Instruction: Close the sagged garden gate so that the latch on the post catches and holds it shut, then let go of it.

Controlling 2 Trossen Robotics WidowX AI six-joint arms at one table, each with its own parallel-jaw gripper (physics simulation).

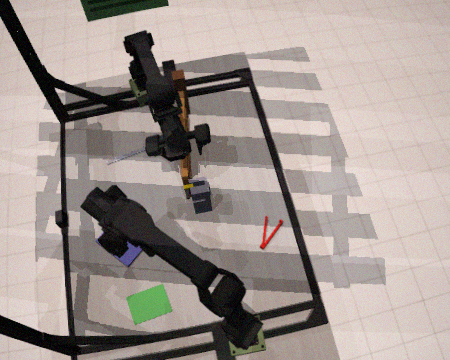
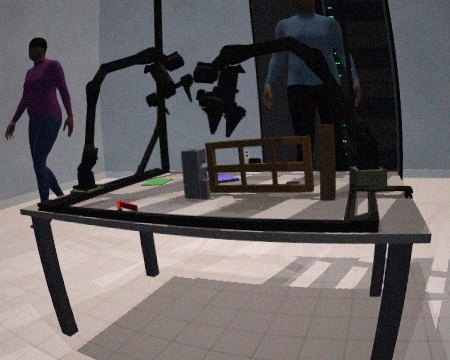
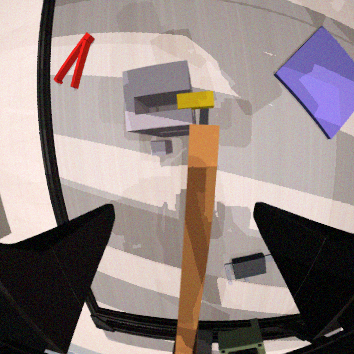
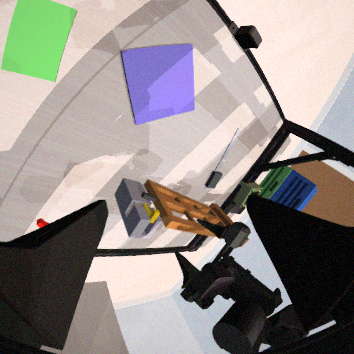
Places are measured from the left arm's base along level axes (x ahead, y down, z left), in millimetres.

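Where they show: left gripper, fingertip midpoint: point(image 1: 186, 157) point(image 2: 220, 135) point(image 3: 185, 210) point(image 4: 186, 236); right gripper, fingertip midpoint: point(image 2: 180, 108) point(image 4: 178, 204); left arm's base, origin of the base link: point(image 1: 144, 83) point(image 2: 367, 168); right arm's base, origin of the base link: point(image 1: 245, 335) point(image 2: 87, 188).
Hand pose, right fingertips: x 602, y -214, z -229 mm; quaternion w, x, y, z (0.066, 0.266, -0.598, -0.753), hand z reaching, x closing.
Each offset is from my right fingertips to the top centre of the thing. "spot": to the spot under its first point.
The brown gate {dx -225, dy +109, dz +256 mm} point(image 1: 184, 107) point(image 2: 257, 189) point(image 3: 202, 145) point(image 4: 159, 207) stands upright, its free end close to the grey latch post {spot: dx -52, dy +196, dz +194 mm} point(image 1: 201, 201) point(image 2: 191, 175) point(image 3: 156, 78) point(image 4: 131, 200). A yellow latch piece {spot: dx -90, dy +142, dz +174 mm} point(image 1: 188, 186) point(image 3: 195, 99) point(image 4: 151, 213) sticks out from the post. A dark tongue {spot: dx -100, dy +197, dz +168 mm} point(image 3: 204, 117) on the gate's end reaches its outer end; whether it is caught cannot be told. My left gripper point(image 1: 177, 145) point(image 2: 221, 135) point(image 3: 185, 210) point(image 4: 186, 236) is open and empty above the gate, fingers pointing down on either side. My right gripper point(image 1: 114, 244) point(image 2: 178, 106) point(image 4: 178, 204) is open and empty, high above the table.
A brown hinge post {spot: dx -448, dy +177, dz +336 mm} point(image 2: 326, 162) stands at the gate's other end. A purple mat {dx -92, dy +269, dz -64 mm} point(image 1: 129, 256) point(image 3: 317, 82) point(image 4: 159, 82), green mat {dx +139, dy +275, dz -88 mm} point(image 1: 149, 304) point(image 4: 40, 40), red V-shaped piece {spot: dx +126, dy +262, dz +338 mm} point(image 1: 270, 234) point(image 3: 75, 61) and small dark box point(image 3: 248, 265) point(image 4: 214, 179) lie on the table. A black frame point(image 2: 200, 220) borders it.
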